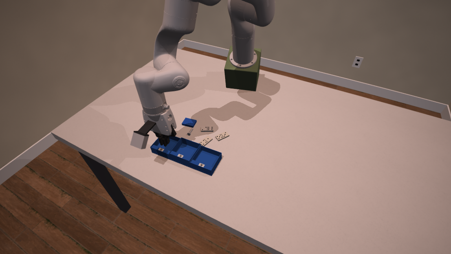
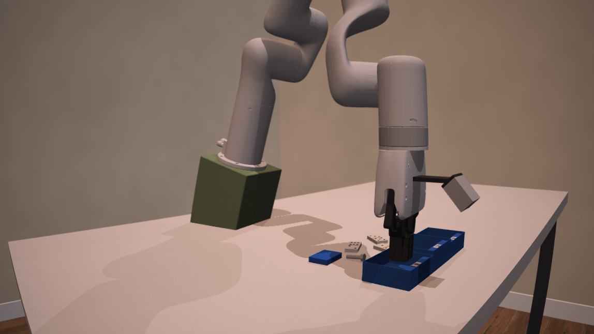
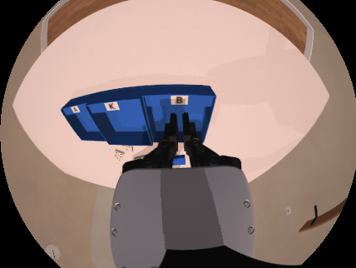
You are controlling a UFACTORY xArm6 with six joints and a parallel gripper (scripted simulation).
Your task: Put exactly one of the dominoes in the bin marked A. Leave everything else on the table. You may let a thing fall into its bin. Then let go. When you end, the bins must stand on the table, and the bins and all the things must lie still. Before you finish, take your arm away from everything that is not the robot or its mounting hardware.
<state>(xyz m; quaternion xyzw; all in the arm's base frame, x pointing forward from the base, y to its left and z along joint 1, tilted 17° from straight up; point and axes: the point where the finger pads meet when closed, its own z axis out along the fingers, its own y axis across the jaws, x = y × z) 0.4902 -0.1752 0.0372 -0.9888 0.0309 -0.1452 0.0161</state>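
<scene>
Right now my hand is 80 mm to the right of the joined blue bins, 30 mm above it and 10 mm short of it. From my hand the other things lie so: white domino 130 mm to the left, 70 mm behind, 50 mm below; then grey bolt 100 mm behind, 50 mm to the left, 50 mm below; then flat blue block 150 mm behind, 50 mm below, 30 mm to the left.
</scene>
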